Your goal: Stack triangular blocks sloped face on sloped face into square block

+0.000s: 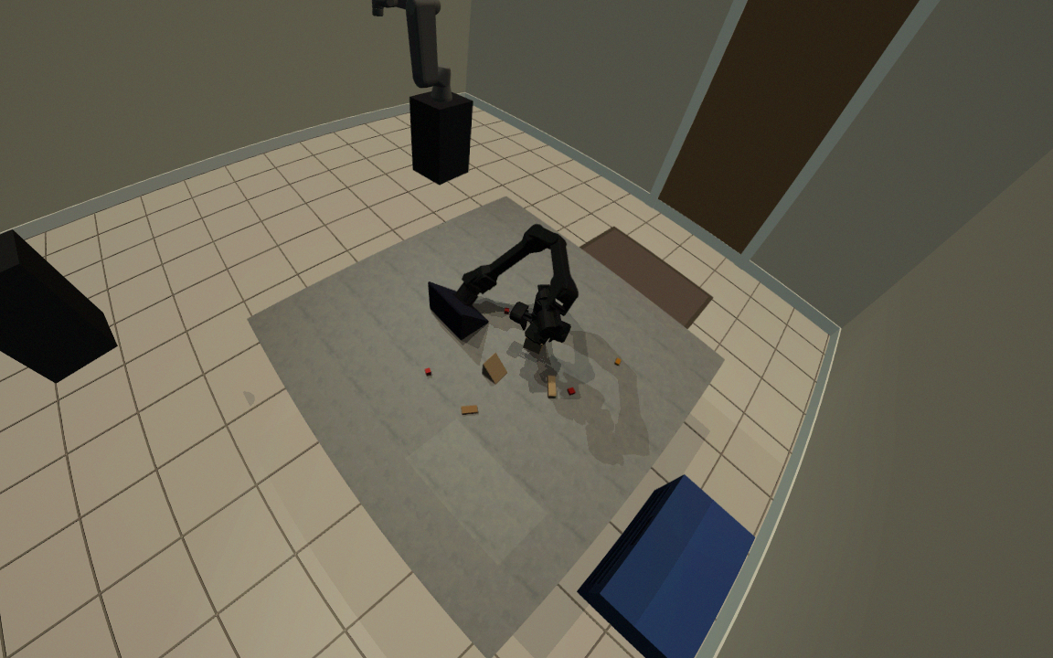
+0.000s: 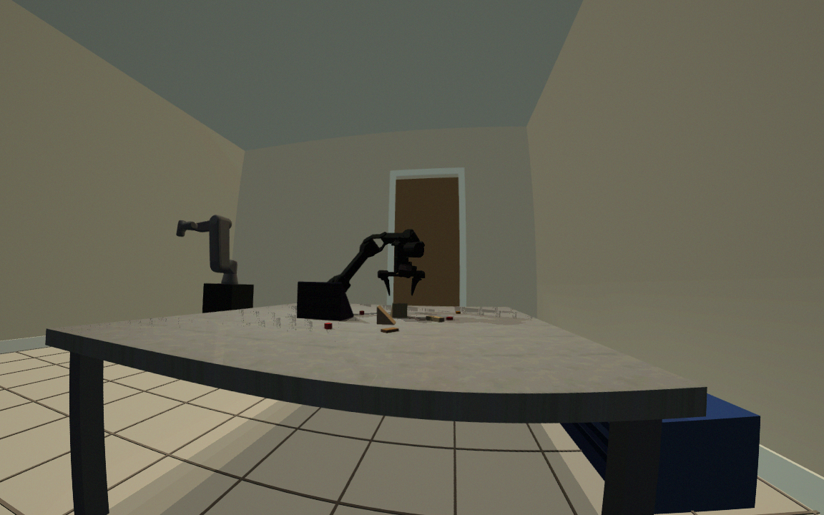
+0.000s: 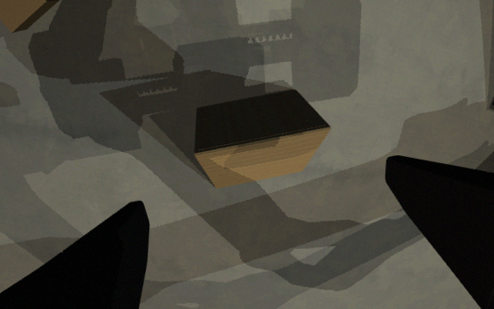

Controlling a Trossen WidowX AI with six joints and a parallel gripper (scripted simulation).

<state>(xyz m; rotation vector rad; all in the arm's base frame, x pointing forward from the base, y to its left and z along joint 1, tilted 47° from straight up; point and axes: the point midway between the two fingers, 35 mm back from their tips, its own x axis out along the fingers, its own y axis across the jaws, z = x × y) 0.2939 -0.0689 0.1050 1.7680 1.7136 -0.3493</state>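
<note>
Right now the wooden triangular block is 1 cm behind my gripper tip, 1 cm to the left of it and 7 cm below it. The rest, counted from my gripper tip: orange piece 26 cm ahead, 18 cm to the left, 8 cm below.
</note>
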